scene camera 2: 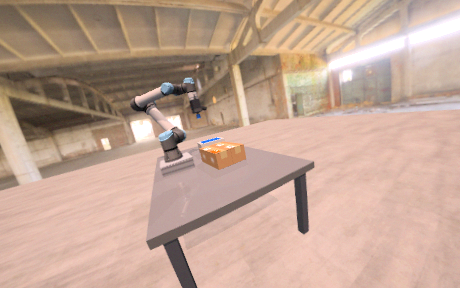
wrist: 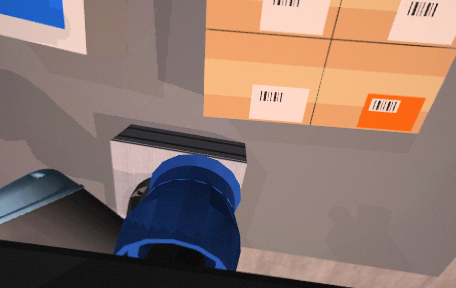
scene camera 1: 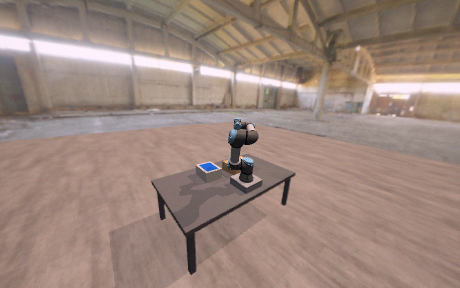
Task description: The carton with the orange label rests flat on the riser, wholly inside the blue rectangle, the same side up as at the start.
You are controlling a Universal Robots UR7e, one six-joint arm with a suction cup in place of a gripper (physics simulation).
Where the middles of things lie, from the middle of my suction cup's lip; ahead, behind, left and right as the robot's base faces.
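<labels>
There is the riser (wrist: 87, 34), and counted from my suction cup it is 140 mm ahead of it and 280 mm to the left of it. It is also 320 mm below my suction cup.
</labels>
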